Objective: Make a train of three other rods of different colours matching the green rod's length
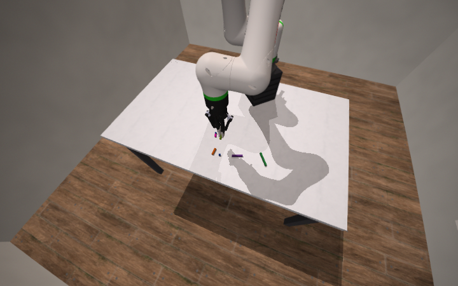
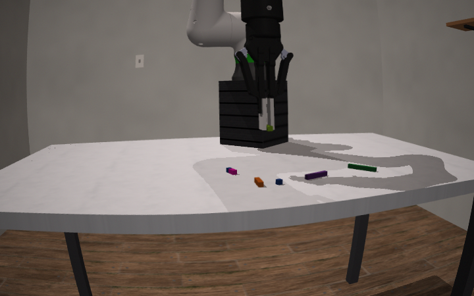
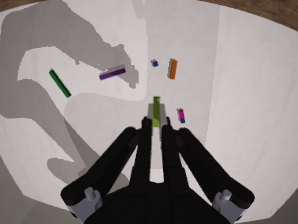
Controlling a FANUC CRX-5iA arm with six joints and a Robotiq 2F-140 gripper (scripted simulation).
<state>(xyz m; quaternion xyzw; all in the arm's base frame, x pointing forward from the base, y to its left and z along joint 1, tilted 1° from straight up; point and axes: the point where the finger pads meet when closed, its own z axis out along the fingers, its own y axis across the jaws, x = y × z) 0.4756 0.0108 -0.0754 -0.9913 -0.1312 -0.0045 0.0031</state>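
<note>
Now: the magenta rod 30 mm behind my hand, 70 mm to the right of it and 130 mm below it. Also, from my hand: lime rod: 30 mm below; orange rod: 60 mm ahead, 20 mm to the right, 130 mm below; purple rod: 20 mm ahead, 110 mm to the left, 130 mm below.
</note>
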